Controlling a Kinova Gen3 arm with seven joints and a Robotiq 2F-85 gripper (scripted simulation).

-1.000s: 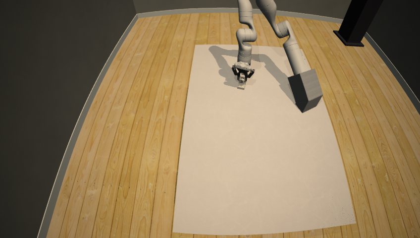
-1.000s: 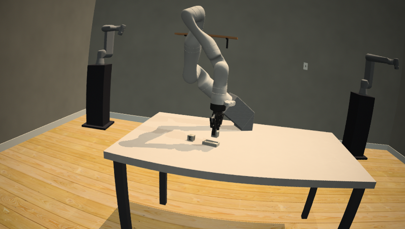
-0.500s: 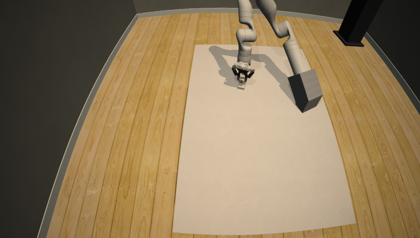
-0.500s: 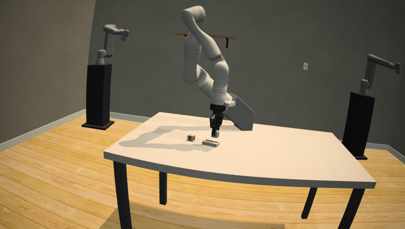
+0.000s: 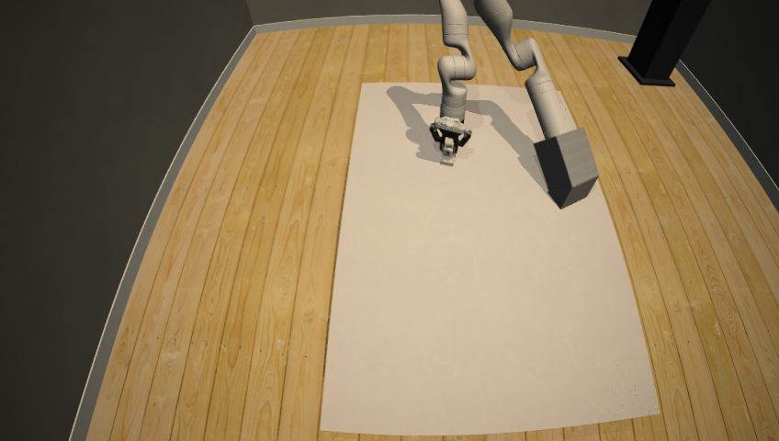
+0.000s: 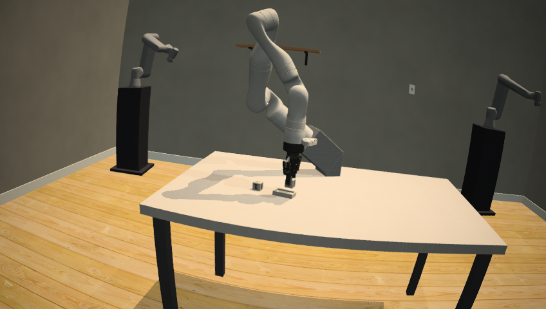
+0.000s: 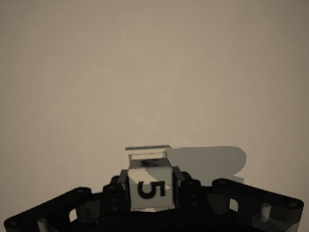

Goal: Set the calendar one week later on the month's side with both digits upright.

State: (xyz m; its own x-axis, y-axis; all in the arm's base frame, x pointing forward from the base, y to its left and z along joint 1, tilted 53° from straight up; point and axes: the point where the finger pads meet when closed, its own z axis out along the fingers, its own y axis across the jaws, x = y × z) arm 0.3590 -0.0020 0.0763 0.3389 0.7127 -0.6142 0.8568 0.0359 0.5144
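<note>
My gripper is now 10 mm past the white calendar tray, 20 mm to the left of it and 60 mm above it. Also, from my hand: white digit cube: 50 mm behind, 120 mm to the right, 50 mm below.
</note>
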